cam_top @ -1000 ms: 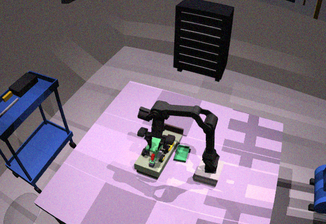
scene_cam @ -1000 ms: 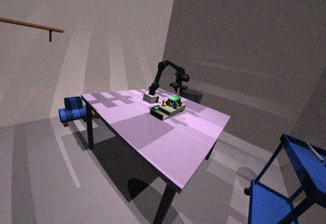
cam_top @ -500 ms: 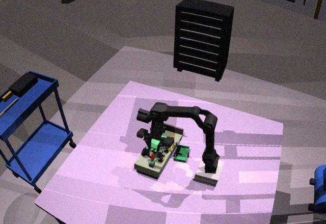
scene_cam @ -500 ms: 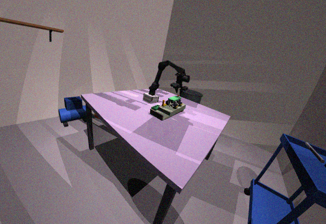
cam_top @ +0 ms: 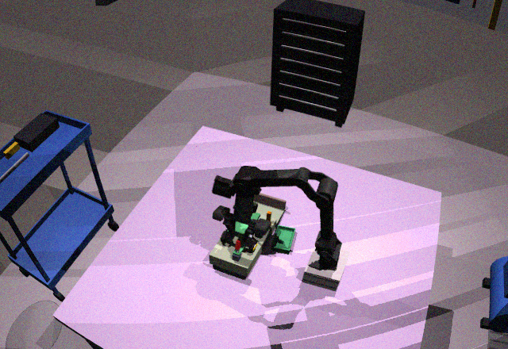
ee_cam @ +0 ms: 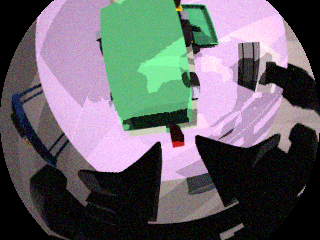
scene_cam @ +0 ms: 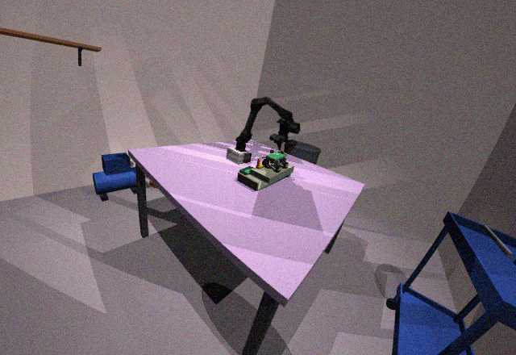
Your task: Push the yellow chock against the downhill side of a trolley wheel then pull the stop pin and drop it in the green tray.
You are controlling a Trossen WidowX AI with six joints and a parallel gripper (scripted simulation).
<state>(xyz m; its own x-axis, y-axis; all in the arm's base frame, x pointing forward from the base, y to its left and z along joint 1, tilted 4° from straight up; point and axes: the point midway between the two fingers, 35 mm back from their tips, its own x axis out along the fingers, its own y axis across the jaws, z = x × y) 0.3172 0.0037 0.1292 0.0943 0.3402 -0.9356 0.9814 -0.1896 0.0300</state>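
Now: the red-headed stop pin 1 cm to the left of my gripper tip and 4 cm below it. Also, from my gripper tip: yellow chock (7 cm behind, 16 cm to the right, 8 cm below); then green-topped trolley (9 cm to the right, 6 cm below); then grey ramp block (9 cm to the right, 12 cm below).
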